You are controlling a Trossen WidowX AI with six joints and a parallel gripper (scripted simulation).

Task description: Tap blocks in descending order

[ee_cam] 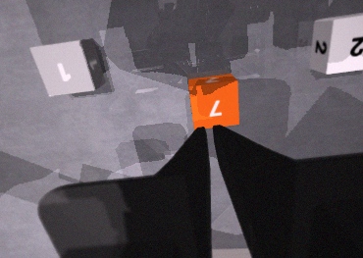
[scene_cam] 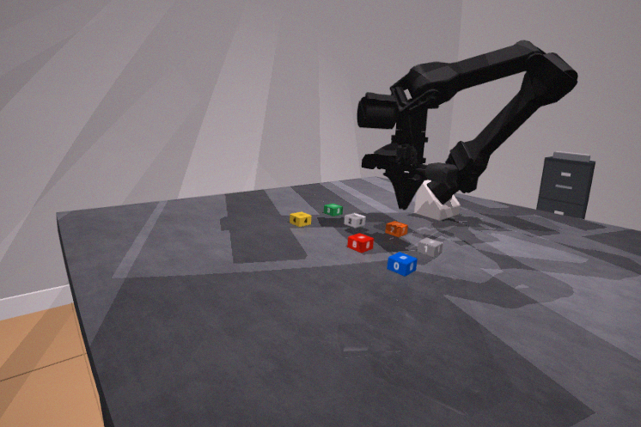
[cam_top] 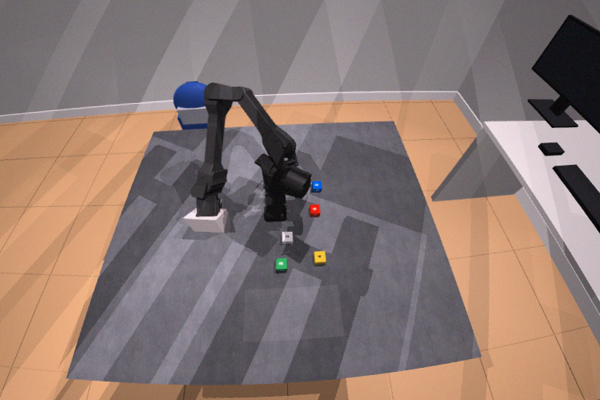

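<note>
The orange block 7 lies 4 cm below my gripper tip and 1 cm to the right of it. From my gripper tip the other things lie so: grey block 1: 8 cm to the left, 4 cm below, 4 cm ahead; red block 8: 12 cm ahead, 4 cm below, 1 cm to the right; white block 2: 10 cm to the right, 4 cm below, 2 cm ahead.
</note>
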